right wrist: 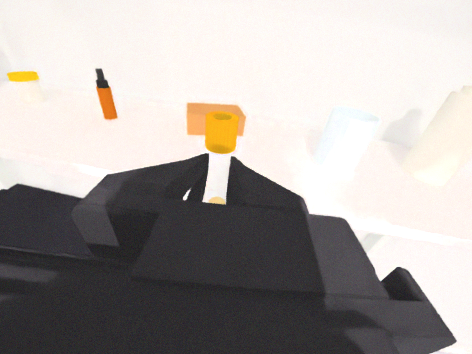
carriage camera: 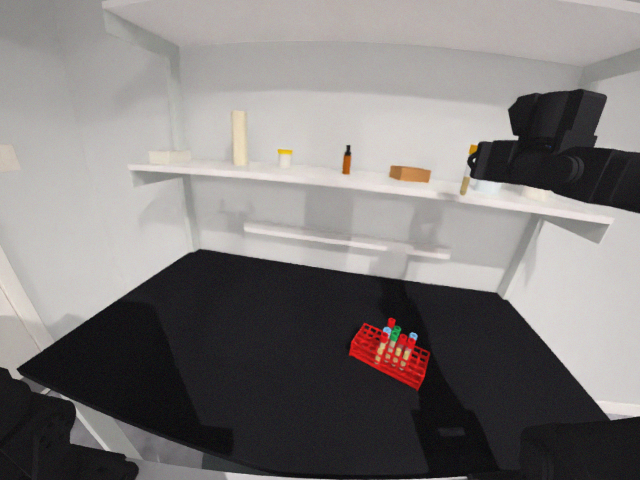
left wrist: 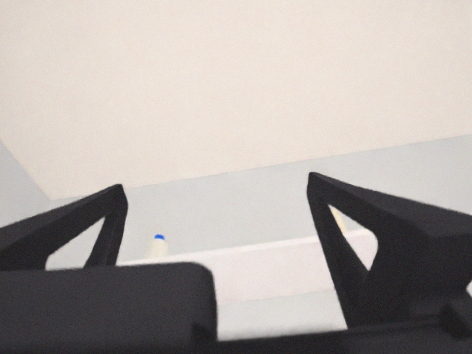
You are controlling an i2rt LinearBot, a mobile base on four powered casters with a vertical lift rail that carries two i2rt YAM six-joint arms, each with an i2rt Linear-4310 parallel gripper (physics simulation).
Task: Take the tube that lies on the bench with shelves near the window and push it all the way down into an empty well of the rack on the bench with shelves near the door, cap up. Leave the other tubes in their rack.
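Places are measured from the left arm's base along level axes (x ahead, y left, z up), in centimetres.
Pixels of known places: left gripper, fingertip midpoint: point(left wrist: 217, 188); right gripper, fingertip midpoint: point(right wrist: 219, 163) point(carriage camera: 471, 160).
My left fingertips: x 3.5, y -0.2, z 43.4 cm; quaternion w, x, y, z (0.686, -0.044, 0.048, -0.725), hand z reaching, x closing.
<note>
For each thing: its middle in the pictures, then the offset to it from my left fingertips. "spot": a spot on its surface instead. Level surfaces: height alone.
- tube with an orange-yellow cap, body centre: point(right wrist: 217, 189) point(carriage camera: 468, 171) dx +38.3, dy -65.1, dz -4.0 cm
- red rack, surface spot: point(carriage camera: 416, 383) spot: dx +23.9, dy -60.8, dz -55.4 cm
- middle shelf, its level: dz -10.6 cm
- amber bottle, surface spot: point(right wrist: 107, 102) point(carriage camera: 349, 163) spot: dx +65.3, dy -41.4, dz -7.1 cm
- brown box, surface spot: point(right wrist: 196, 120) point(carriage camera: 406, 171) spot: dx +61.7, dy -59.5, dz -7.6 cm
- yellow-lidded jar, surface spot: point(right wrist: 31, 86) point(carriage camera: 289, 157) spot: dx +71.0, dy -21.1, dz -6.9 cm
- pale glass beaker, surface spot: point(right wrist: 347, 140) spot: dx +53.0, dy -83.1, dz -4.8 cm
My right gripper point(carriage camera: 471, 164) point(right wrist: 219, 163) is shut on the tube with an orange-yellow cap point(carriage camera: 464, 187) point(right wrist: 221, 134). The tube is near upright, cap up and slightly tilted, high above the bench at shelf height; its middle is hidden by the fingers. The red rack point(carriage camera: 416, 383) stands on the black bench, lower and to the left of the gripper in the carriage view. Several tubes with red, green and light blue caps point(carriage camera: 396, 329) stand in its middle part; open wells show at its left and right ends. My left gripper point(left wrist: 217, 188) is open and empty, away from the rack.
The middle shelf point(carriage camera: 320, 178) crosses behind, carrying an amber bottle point(carriage camera: 346, 162) point(right wrist: 107, 102), a brown box point(carriage camera: 409, 174) point(right wrist: 196, 120), a yellow-lidded jar point(carriage camera: 284, 158) point(right wrist: 31, 86) and a pale glass beaker point(carriage camera: 487, 186) point(right wrist: 347, 140). An upper shelf point(carriage camera: 361, 20) spans the top.
</note>
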